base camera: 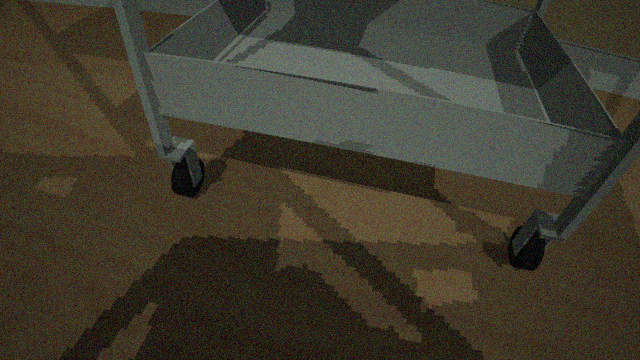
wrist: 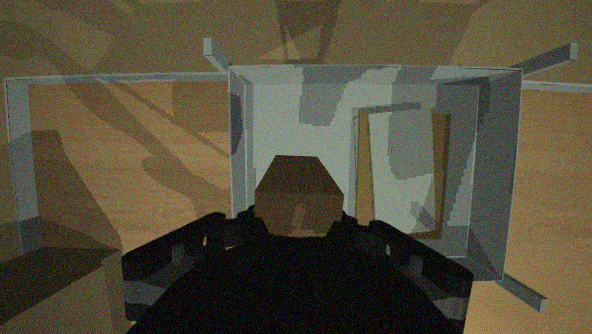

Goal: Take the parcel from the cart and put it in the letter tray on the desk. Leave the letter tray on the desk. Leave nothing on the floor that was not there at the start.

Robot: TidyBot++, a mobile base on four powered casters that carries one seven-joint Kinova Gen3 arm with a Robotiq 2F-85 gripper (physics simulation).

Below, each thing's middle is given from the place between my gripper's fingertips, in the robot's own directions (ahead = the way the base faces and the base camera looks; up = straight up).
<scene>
I see the brown parcel (wrist: 297,197) 1 cm below my hand and 1 cm ahead of it. From my hand the other things lie so: thin brown strip (wrist: 441,122) 18 cm to the right, 16 cm below, 4 cm behind.
</scene>
